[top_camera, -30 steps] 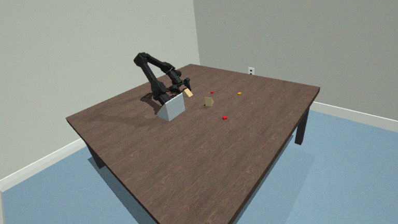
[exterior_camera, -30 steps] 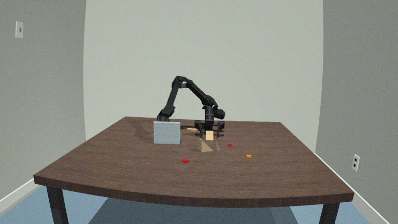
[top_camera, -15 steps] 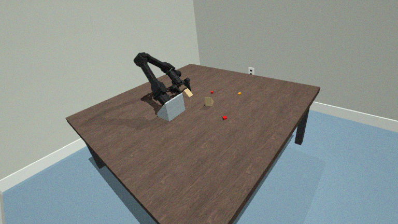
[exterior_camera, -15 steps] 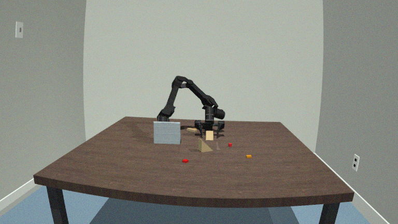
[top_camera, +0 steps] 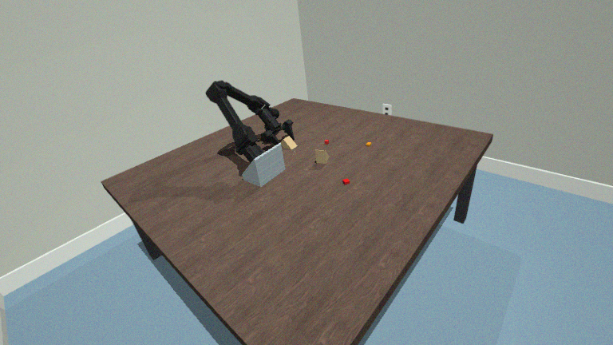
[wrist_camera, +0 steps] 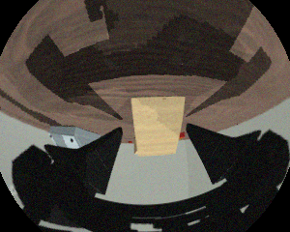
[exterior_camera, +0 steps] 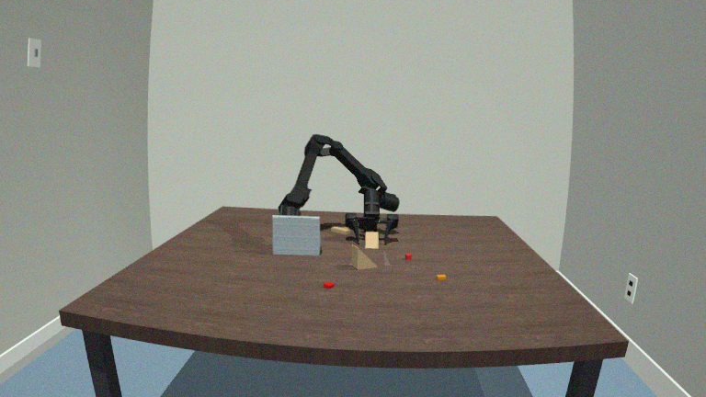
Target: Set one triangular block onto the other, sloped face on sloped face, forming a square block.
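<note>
The triangular wooden block is 1 cm above my gripper tip. Round my gripper tip: small orange cube: 15 cm ahead, 36 cm to the right, 1 cm below; flat tan piece: 9 cm behind, 18 cm to the left, 1 cm below.
</note>
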